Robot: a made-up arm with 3 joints. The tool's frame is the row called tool. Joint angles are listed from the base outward.
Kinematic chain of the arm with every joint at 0, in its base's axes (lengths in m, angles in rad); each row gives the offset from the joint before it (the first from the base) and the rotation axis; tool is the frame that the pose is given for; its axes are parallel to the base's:
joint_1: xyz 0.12 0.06 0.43 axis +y
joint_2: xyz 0 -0.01 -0.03 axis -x
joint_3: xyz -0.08 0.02 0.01 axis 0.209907 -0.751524 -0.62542
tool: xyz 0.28 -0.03 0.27
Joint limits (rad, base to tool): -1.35..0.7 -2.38..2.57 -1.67..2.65
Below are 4 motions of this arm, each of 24 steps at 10 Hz.
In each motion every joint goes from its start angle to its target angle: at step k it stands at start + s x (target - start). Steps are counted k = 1, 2, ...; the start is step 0. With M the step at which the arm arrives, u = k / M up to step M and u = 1 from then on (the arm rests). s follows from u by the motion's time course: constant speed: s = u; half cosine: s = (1 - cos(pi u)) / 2; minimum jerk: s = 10 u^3 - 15 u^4 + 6 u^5.
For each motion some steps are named. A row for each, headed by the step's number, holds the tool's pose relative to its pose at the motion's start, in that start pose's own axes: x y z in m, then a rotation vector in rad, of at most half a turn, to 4 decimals.
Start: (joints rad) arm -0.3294 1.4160 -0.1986
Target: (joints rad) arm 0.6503 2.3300 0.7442
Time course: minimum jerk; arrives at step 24
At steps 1, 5, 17, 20, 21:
1: -0.0001 0.0002 0.0001 -0.0006 -0.0003 0.0002
5: -0.0122 0.0151 0.0092 -0.0526 -0.0333 0.0172
17: -0.3228 0.1328 0.0677 -0.4088 -0.7855 0.4698
20: -0.3842 0.1157 0.0599 -0.3940 -0.9320 0.5700
21: -0.3942 0.1115 0.0581 -0.3894 -0.9567 0.5873

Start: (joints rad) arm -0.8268 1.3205 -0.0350
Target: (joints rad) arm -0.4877 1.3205 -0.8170
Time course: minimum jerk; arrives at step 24
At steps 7, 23, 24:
7: 0.0245 0.0398 -0.0286 -0.0278 0.1013 0.1246
23: -0.0091 0.2682 -0.2270 -0.2500 0.6451 0.8150
24: -0.0093 0.2684 -0.2272 -0.2502 0.6455 0.8155

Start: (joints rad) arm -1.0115 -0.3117 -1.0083
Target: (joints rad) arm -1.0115 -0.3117 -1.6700
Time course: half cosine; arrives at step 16
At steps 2, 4, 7, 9, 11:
2: 0.0055 0.0059 -0.0052 -0.0053 0.0189 0.0158
4: 0.0200 0.0229 -0.0208 -0.0203 0.0728 0.0606
7: 0.0478 0.0644 -0.0613 -0.0559 0.2001 0.1666
9: 0.0624 0.0967 -0.0952 -0.0830 0.2971 0.2473
11: 0.0705 0.1265 -0.1284 -0.1080 0.3868 0.3219

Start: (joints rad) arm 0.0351 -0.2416 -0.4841
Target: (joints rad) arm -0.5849 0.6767 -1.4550
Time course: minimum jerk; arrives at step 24
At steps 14, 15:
14: 0.1113 0.1144 -0.1913 -0.7016 0.3963 -0.0569
15: 0.1233 0.1033 -0.2146 -0.7554 0.4508 -0.0951

